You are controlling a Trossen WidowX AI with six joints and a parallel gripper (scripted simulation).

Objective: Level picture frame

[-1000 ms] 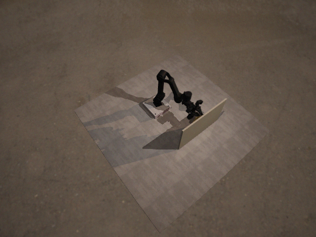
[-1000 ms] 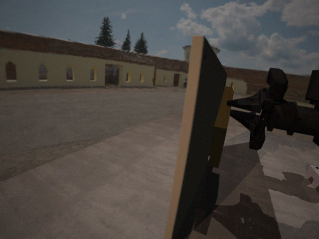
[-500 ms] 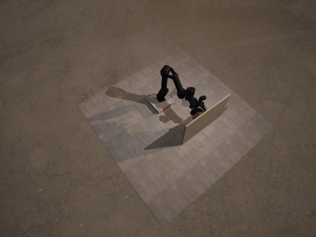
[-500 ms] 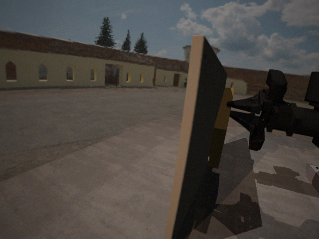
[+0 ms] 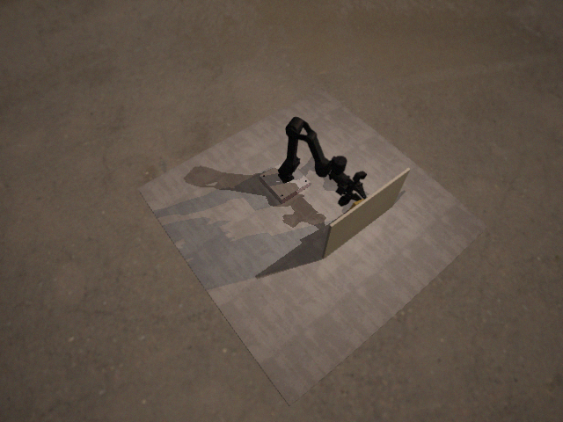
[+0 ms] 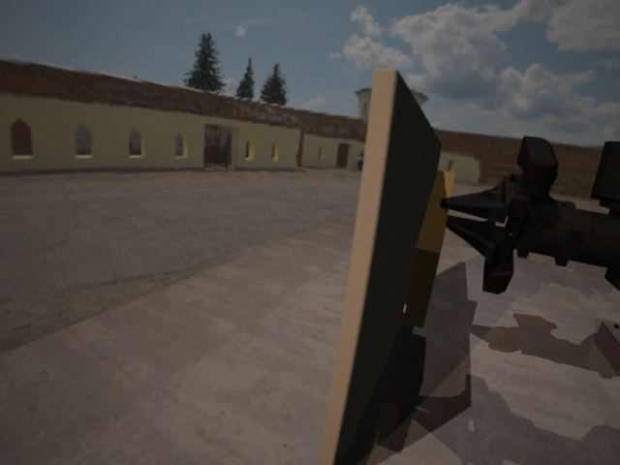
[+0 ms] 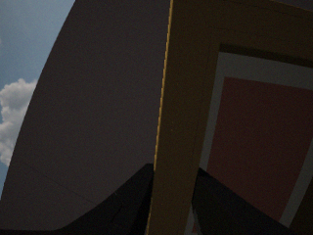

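Right now the picture frame is 50 mm below my gripper tip, 20 mm to the right of it and 10 mm ahead of it. The rest, counted from my gripper tip: wall panel (60 mm below, 20 mm ahead, 10 mm to the right).
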